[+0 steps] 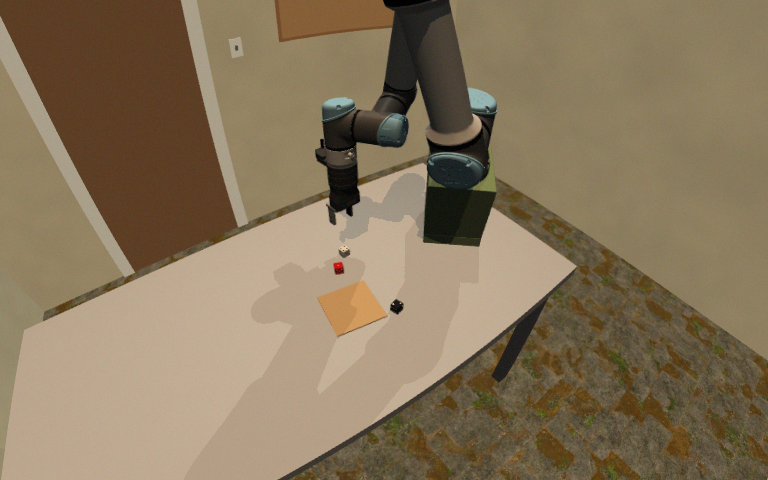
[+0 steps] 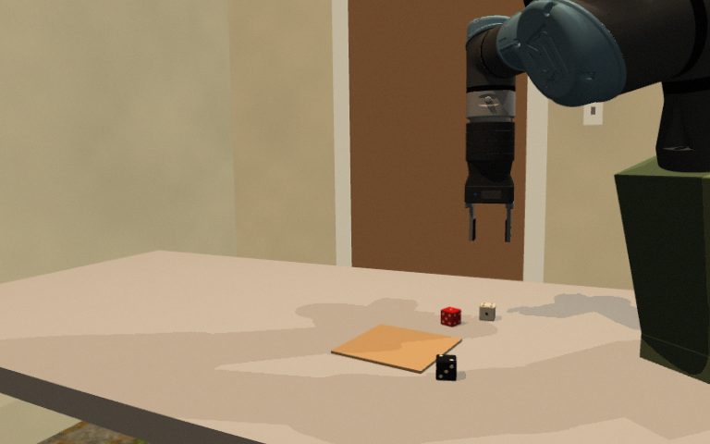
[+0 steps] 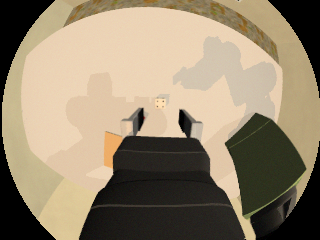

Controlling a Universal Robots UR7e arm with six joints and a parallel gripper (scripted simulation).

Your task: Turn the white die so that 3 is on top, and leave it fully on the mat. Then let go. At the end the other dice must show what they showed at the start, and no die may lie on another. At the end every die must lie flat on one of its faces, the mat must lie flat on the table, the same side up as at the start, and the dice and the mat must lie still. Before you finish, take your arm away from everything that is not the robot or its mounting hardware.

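Now: the white die 14 cm below my hand. Also, from my hand: orange mat: 20 cm to the left, 15 cm below, 6 cm ahead; then black die: 26 cm to the left, 14 cm below, 4 cm behind; then red die: 14 cm below, 6 cm to the left, 4 cm ahead.
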